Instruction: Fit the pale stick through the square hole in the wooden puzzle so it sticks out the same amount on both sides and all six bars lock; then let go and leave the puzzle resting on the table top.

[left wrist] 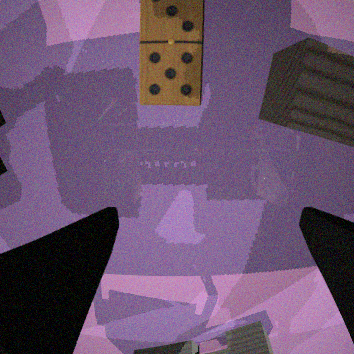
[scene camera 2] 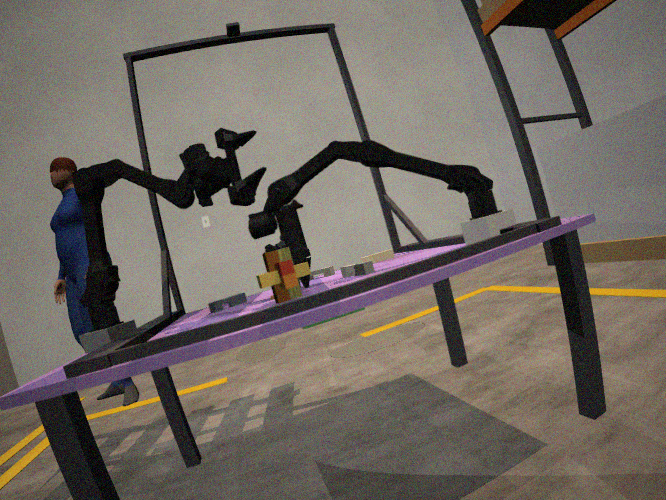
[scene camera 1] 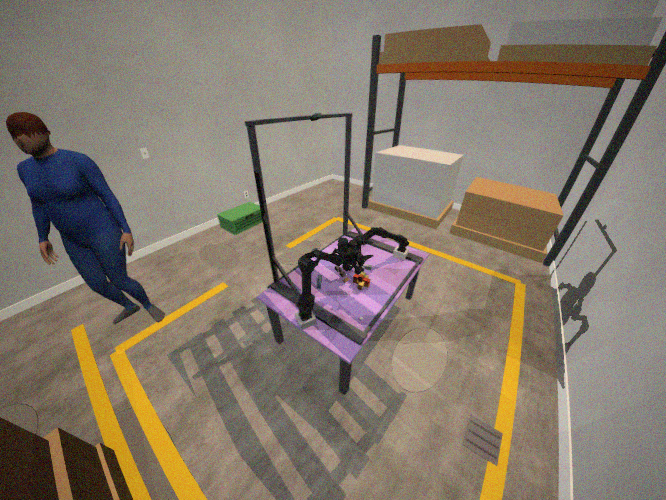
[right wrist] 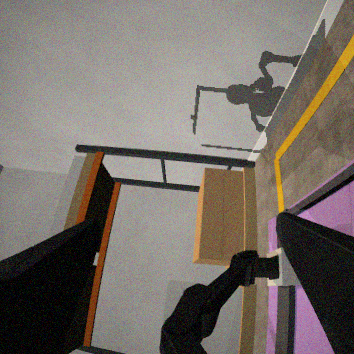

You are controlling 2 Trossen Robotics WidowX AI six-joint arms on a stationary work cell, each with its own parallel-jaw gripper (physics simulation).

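Frame: origin at the left arm's base, x back, y right, z up, level; millimetres.
Seen in the pictures: left gripper, fingertip midpoint: (left wrist: 211, 217) (scene camera 2: 307, 286) (scene camera 1: 351, 274); right gripper, fingertip midpoint: (scene camera 2: 260, 149) (scene camera 1: 373, 249) (right wrist: 189, 225); left arm's base, link origin: (scene camera 2: 485, 215) (scene camera 1: 401, 249) (right wrist: 273, 267); right arm's base, link origin: (scene camera 2: 106, 327) (scene camera 1: 305, 315).
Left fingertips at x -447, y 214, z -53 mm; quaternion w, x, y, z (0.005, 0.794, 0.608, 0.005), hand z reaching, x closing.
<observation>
Offsets run from my left fingertips to a thing's top centre. "spot": to the spot under its first point. Level surfaces: height alone.
The wooden puzzle (scene camera 1: 361, 280) (scene camera 2: 282, 274), made of orange, red and yellow bars, stands on the purple table top @(dz -8 mm) (scene camera 1: 344, 306). A cream bar @(dx +308, dy +202, dz +21 mm) (scene camera 2: 378, 256), perhaps the pale stick, lies farther back at the right in scene camera 2. My left gripper (left wrist: 211, 217) is open and points down at the table; in scene camera 2 it is low behind the puzzle and partly hidden by it. No puzzle shows between its fingers in the left wrist view. My right gripper (scene camera 2: 259, 151) (right wrist: 189, 225) is open and empty, raised high above the table.
A wooden domino @(dx -76, dy +2, dz +0 mm) (left wrist: 171, 70) and a dark grooved block @(spot: dx -46, dy +40, dz +21 mm) (left wrist: 310, 95) lie ahead of the left fingers. A grey notched piece @(spot: dx +109, dy +8, dz +6 mm) (left wrist: 250, 340) is near the lower edge. Grey pieces @(dx -209, dy +146, dz +21 mm) (scene camera 2: 227, 302) @(dx +132, dy -35, dz +21 mm) (scene camera 2: 356, 269) flank the puzzle. A black frame (scene camera 2: 137, 118) stands behind the table.
</observation>
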